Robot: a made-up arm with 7 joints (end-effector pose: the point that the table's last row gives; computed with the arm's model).
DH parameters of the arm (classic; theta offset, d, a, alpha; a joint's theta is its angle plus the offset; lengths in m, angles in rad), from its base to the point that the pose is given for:
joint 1: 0 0.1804 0.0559 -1.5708
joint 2: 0 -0.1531 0.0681 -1.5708
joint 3: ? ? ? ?
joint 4: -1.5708 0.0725 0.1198 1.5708
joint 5: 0 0.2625 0.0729 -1.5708
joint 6: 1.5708 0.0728 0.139 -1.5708
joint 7: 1.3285 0 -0.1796 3.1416
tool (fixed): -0.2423 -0.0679 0 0
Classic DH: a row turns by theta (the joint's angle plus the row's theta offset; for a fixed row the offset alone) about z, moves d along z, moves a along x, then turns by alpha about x.
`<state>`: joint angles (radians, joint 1 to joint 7).
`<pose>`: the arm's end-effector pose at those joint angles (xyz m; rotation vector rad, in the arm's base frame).
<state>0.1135 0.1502 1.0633 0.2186 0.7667 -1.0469 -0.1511</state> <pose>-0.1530 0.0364 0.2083 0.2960 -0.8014 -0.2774</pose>
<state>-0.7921 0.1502 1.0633 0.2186 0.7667 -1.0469 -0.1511</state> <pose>-0.0658 0.1428 0.2083 -0.0891 -0.8975 -1.1241</pose>
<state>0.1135 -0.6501 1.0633 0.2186 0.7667 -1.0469 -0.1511</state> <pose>-0.1114 0.0411 0.0536 0.5028 -1.5745 -0.1918</pose>
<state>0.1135 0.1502 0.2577 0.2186 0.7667 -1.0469 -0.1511</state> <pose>-0.1871 -0.2301 0.2180 0.6960 -0.5994 0.4223</pose>
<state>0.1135 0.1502 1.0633 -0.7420 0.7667 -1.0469 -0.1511</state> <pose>-0.1625 0.0436 0.0511 0.9330 -1.5035 -0.4583</pose>
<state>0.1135 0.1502 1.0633 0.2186 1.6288 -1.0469 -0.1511</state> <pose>-0.1114 -0.1115 0.0562 -0.1425 -1.2601 0.3493</pose>
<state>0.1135 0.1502 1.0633 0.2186 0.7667 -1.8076 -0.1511</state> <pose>-0.1961 0.0496 0.2650 0.9918 -0.9989 0.0210</pose>
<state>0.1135 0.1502 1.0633 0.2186 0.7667 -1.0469 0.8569</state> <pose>-0.1013 0.1752 0.2984 0.6893 -0.5961 -1.2193</pose>
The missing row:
joint 3: -1.5708 0.0649 0.0201 1.5708
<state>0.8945 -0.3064 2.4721 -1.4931 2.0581 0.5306 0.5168</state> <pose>0.3031 -0.0662 -0.0077 -0.0028 0.9382 2.0186</pose>
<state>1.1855 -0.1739 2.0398 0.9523 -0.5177 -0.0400 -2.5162</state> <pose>0.1703 0.0100 0.3203 0.6944 0.7430 1.3503</pose>
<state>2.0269 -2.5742 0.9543 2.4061 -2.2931 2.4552 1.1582</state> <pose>0.0321 -0.4950 0.4252 -1.1682 -0.2667 1.2331</pose>
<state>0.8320 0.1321 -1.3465 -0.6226 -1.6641 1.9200 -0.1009</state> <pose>0.6020 0.2361 0.1314 0.8460 0.5496 -2.0259</pose>
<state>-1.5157 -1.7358 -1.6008 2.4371 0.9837 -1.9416 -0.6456</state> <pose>-0.4131 -0.0473 0.0657 -1.6047 1.7890 0.4635</pose>
